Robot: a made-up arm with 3 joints.
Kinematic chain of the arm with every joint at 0, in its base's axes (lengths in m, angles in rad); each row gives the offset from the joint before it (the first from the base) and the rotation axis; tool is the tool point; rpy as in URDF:
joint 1: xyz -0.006 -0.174 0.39 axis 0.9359 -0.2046 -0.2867
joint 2: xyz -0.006 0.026 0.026 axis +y
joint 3: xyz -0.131 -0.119 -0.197 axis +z
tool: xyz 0.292 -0.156 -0.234 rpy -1.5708 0 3.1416
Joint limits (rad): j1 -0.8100..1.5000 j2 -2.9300..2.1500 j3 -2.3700..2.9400
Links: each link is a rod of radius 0.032 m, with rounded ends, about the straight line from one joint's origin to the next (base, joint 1, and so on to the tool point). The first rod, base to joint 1, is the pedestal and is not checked.
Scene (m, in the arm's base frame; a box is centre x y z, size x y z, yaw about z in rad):
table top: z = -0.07
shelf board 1: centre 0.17 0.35 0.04 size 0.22 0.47 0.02 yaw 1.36
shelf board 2: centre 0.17 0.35 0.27 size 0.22 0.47 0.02 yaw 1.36
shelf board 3: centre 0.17 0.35 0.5 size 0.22 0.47 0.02 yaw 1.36
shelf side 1: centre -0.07 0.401 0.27 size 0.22 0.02 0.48 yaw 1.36
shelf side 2: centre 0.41 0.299 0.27 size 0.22 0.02 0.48 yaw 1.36
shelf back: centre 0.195 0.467 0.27 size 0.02 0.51 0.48 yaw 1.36
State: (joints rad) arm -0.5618 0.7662 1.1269
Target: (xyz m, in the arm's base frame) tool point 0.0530 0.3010 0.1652
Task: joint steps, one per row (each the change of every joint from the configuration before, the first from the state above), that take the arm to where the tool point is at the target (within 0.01 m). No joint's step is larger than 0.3 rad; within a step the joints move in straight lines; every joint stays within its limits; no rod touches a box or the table.
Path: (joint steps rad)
1: 0.2669 -0.2392 0.2788
2: 0.2669 -0.2392 0.2788
3: 0.2669 -0.2392 0.2788
4: 0.2669 -0.2392 0.2788
5: 0.2669 -0.2392 0.2788

